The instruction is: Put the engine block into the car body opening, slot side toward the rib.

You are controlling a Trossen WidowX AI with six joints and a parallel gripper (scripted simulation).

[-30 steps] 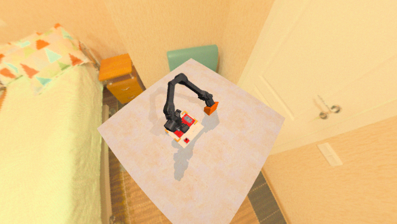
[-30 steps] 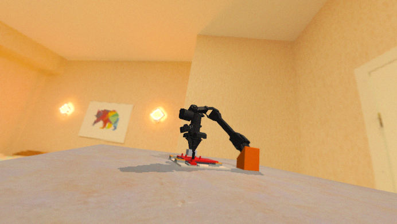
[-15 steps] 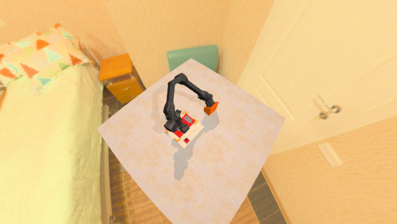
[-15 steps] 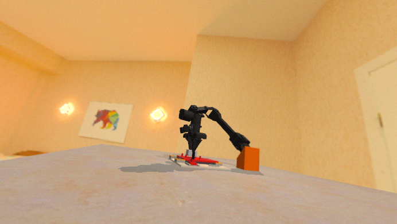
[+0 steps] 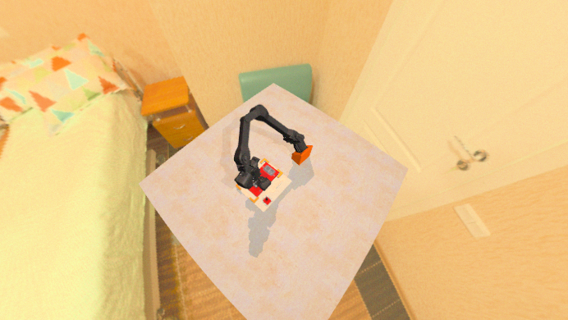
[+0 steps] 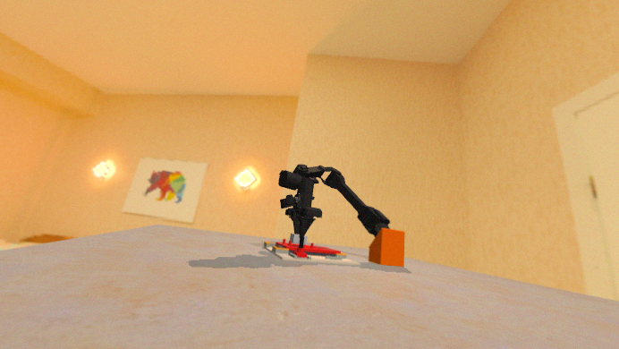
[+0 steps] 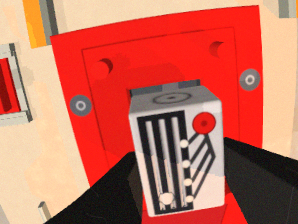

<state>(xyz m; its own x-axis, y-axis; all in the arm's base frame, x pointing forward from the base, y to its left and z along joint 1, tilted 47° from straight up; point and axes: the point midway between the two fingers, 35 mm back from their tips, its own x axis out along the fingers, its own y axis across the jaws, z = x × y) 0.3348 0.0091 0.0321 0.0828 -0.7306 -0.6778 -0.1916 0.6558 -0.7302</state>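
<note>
My gripper tip is 10 mm above the grey engine block.
</note>
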